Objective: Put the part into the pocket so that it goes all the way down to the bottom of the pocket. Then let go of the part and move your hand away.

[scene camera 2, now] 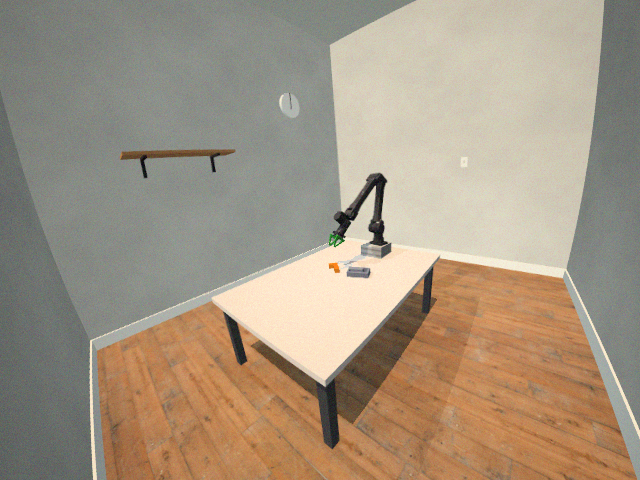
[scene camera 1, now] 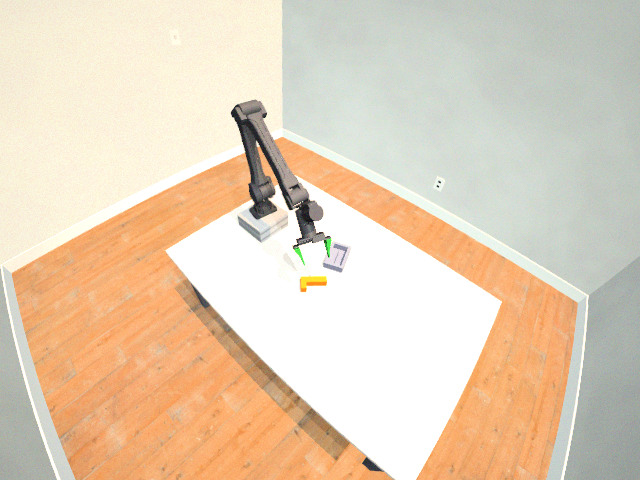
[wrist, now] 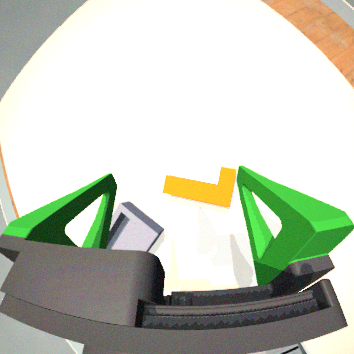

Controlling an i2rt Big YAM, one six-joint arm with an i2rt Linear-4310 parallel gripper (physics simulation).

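Where they show: gripper, fingertip midpoint: (scene camera 2: 331,246) (scene camera 1: 316,261) (wrist: 173,175); arm's base, origin of the base link: (scene camera 2: 378,243) (scene camera 1: 263,210).
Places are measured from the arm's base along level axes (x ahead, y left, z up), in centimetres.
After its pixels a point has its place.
Observation:
The part is an orange L-shaped block (scene camera 1: 313,281) @(x 45.0, y -1.6, z -5.3 cm) (scene camera 2: 336,266) @(x 44.7, y 0.5, z -5.2 cm) (wrist: 200,191) @(x 43.7, y -1.4, z -5.2 cm). It lies flat on the white table (scene camera 1: 392,320) @(x 77.2, y 14.6, z -8.1 cm) (scene camera 2: 310,310) @(x 85.0, y 28.0, z -8.1 cm) (wrist: 150,90) @(x 66.1, y 0.5, z -8.2 cm), apart from the pocket block. The grey block with the pocket (scene camera 1: 337,256) @(x 38.6, y 16.9, z -7.6 cm) (scene camera 2: 358,272) @(x 42.5, y 19.2, z -4.6 cm) (wrist: 136,230) @(x 41.3, y 11.3, z -4.6 cm) sits beside it; in the wrist view the left finger and the gripper body hide part of it. My gripper (scene camera 1: 316,260) @(x 45.9, y -1.6, z 9.2 cm) (scene camera 2: 336,244) @(x 45.9, y -1.6, z 9.2 cm) (wrist: 173,175) @(x 45.9, y -1.6, z 9.2 cm) has green fingers. It is wide open and empty, and hangs above the table. In the wrist view the orange part shows between the fingertips, beyond and below them.
The arm's grey base block (scene camera 1: 262,223) @(x 7.8, y -4.8, z 0.0 cm) (scene camera 2: 375,250) @(x 9.2, y 4.6, z -2.2 cm) stands at one end of the table. Shadows of the arm fall between the base and the part. A wooden wall shelf (scene camera 2: 178,153) and a round clock (scene camera 2: 289,105) hang on the wall, away from the arm.

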